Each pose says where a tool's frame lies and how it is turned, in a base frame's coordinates. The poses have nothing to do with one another.
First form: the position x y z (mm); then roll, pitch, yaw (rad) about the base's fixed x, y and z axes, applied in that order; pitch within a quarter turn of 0, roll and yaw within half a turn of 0.
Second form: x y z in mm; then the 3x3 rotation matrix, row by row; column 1 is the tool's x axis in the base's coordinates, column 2 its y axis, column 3 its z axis. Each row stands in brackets. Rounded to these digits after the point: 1 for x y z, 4 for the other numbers.
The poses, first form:
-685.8, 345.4, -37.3, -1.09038, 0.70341, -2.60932
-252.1, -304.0, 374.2, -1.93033, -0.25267, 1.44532
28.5, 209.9, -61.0, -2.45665, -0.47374, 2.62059
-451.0, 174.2, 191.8, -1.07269, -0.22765, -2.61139
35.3, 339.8, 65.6, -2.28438, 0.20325, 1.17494
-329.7, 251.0, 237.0, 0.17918, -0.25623, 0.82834
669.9, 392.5, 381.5, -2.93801, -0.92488, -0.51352
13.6, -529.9, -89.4, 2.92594, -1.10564, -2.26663
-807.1, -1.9, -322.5, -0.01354, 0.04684, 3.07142
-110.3, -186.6, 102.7, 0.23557, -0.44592, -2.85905
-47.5, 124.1, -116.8, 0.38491, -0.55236, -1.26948
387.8, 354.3, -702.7, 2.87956, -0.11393, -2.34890
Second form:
[-685.8, 345.4, -37.3], [[-0.6571, 0.7288, 0.1925], [-0.3870, -0.1071, -0.9158], [-0.6468, -0.6763, 0.3525]]
[-252.1, -304.0, 374.2], [[0.1212, 0.3784, -0.9177], [0.9606, 0.1881, 0.2044], [0.2500, -0.9063, -0.3407]]
[28.5, 209.9, -61.0], [[-0.7718, 0.1352, -0.6213], [0.4429, 0.8154, -0.3728], [0.4562, -0.5630, -0.6892]]
[-451.0, 174.2, 191.8], [[-0.8404, 0.0706, 0.5373], [-0.4927, -0.5124, -0.7033], [0.2257, -0.8558, 0.4654]]
[35.3, 339.8, 65.6], [[0.3777, 0.5451, -0.7485], [0.9037, -0.3932, 0.1696], [-0.2019, -0.7405, -0.6411]]
[-329.7, 251.0, 237.0], [[0.6540, -0.7556, -0.0373], [0.7128, 0.6320, -0.3042], [0.2534, 0.1724, 0.9519]]
[669.9, 392.5, 381.5], [[0.5243, -0.3405, 0.7805], [-0.2957, -0.9323, -0.2081], [0.7985, -0.1217, -0.5895]]
[13.6, -529.9, -89.4], [[-0.2875, -0.6271, -0.7239], [-0.3443, 0.7730, -0.5329], [0.8938, 0.0960, -0.4382]]
[-807.1, -1.9, -322.5], [[-0.9964, -0.0695, -0.0477], [0.0700, -0.9975, -0.0102], [-0.0468, -0.0135, 0.9988]]
[-110.3, -186.6, 102.7], [[-0.8664, 0.3678, 0.3377], [-0.2515, -0.9058, 0.3411], [0.4313, 0.2106, 0.8773]]
[-47.5, 124.1, -116.8], [[0.2526, 0.8266, -0.5029], [-0.8129, 0.4632, 0.3530], [0.5247, 0.3196, 0.7890]]
[387.8, 354.3, -702.7], [[-0.6974, -0.6673, -0.2616], [-0.7076, 0.6989, 0.1036], [0.1137, 0.2574, -0.9596]]

